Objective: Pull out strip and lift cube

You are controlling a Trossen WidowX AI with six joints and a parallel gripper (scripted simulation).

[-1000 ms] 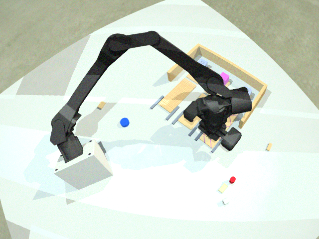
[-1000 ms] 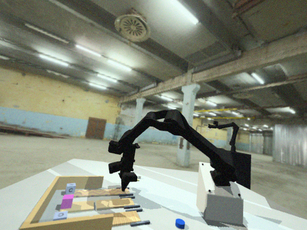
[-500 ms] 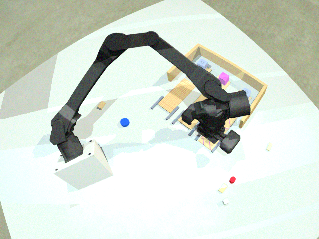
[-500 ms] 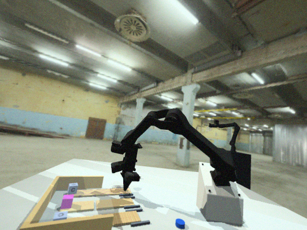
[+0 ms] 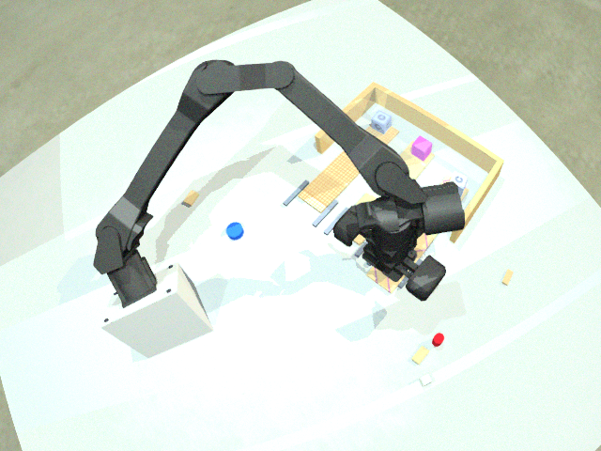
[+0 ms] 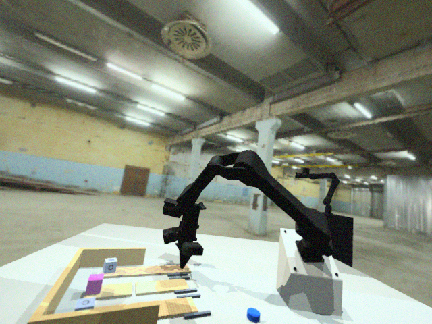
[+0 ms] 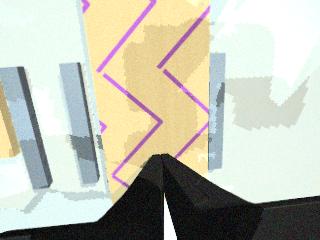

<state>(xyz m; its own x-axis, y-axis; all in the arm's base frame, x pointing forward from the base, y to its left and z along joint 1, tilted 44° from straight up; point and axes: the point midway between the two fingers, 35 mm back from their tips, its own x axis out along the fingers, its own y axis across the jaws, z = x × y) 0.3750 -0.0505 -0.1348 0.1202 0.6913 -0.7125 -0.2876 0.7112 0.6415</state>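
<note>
Right now the zigzag strip is 10 cm ahead of my gripper tip and 3 cm to the left of it. The rest, counted from my gripper tip: red disc (15 cm to the right); grid-patterned strip (21 cm to the left, 3 cm ahead); blue disc (22 cm to the left, 18 cm behind).
</note>
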